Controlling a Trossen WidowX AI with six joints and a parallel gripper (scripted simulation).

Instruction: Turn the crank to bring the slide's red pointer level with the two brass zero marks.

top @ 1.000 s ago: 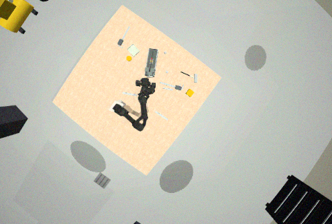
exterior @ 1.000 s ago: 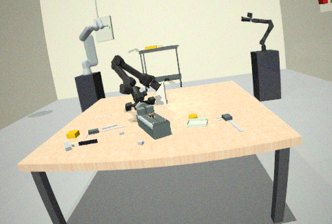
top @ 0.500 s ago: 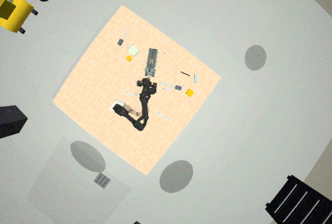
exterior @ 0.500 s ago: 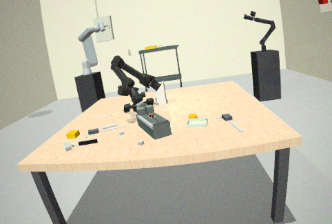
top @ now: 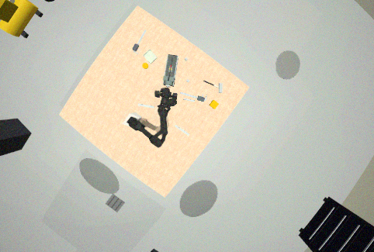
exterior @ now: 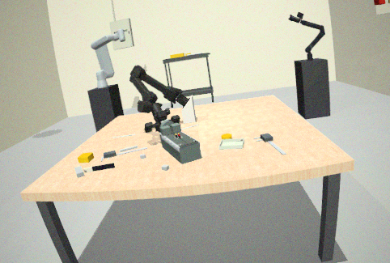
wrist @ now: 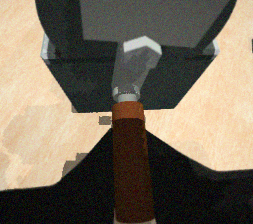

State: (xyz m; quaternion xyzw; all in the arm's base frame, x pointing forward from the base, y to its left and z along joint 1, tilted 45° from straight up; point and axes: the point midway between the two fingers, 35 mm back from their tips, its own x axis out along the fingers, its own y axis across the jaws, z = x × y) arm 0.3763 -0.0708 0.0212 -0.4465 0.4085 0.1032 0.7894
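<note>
The brown crank handle is 3 cm above my gripper tip, 2 cm behind it and 1 cm to the right of it. The rest, counted from my gripper tip: crank (4 cm above); red pointer (16 cm ahead, 9 cm to the left, 5 cm above); yellow disc (29 cm to the left, 3 cm ahead, 2 cm below).
</note>
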